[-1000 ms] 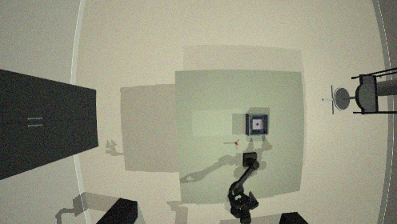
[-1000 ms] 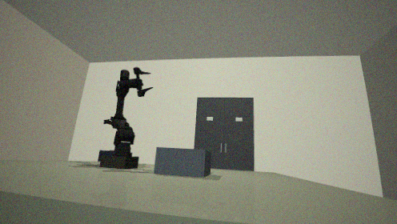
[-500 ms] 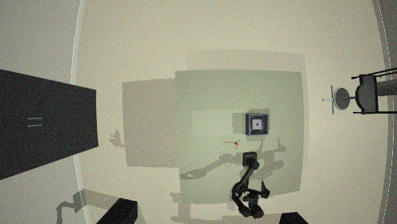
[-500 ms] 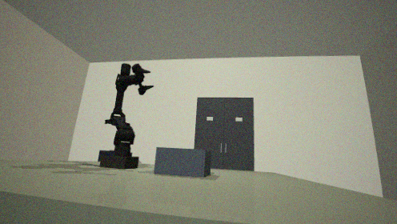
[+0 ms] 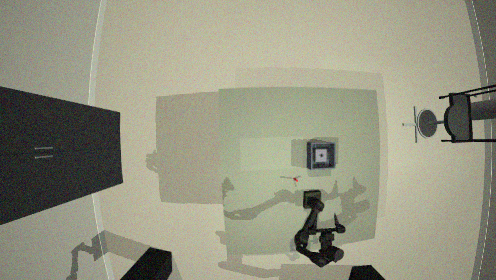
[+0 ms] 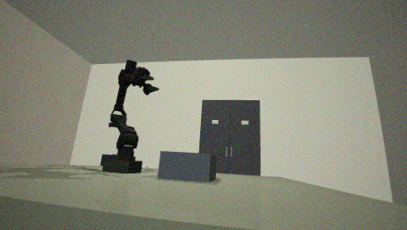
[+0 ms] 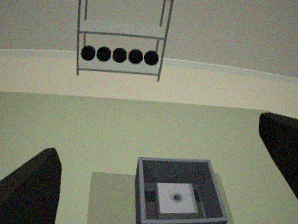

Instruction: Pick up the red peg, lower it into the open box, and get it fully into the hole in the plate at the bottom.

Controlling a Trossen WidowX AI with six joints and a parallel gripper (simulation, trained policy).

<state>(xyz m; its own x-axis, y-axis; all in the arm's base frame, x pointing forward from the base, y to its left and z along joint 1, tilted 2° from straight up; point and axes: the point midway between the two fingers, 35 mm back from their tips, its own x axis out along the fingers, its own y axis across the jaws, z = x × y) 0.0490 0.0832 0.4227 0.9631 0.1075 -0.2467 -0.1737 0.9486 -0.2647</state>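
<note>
The red peg lies 430 mm below my gripper tip, 90 mm ahead of it and 60 mm to the left of it. Also, from my gripper tip: box: 450 mm below, 270 mm ahead, 110 mm to the right; then light grey plate: 430 mm below, 270 mm ahead, 110 mm to the right.
</note>
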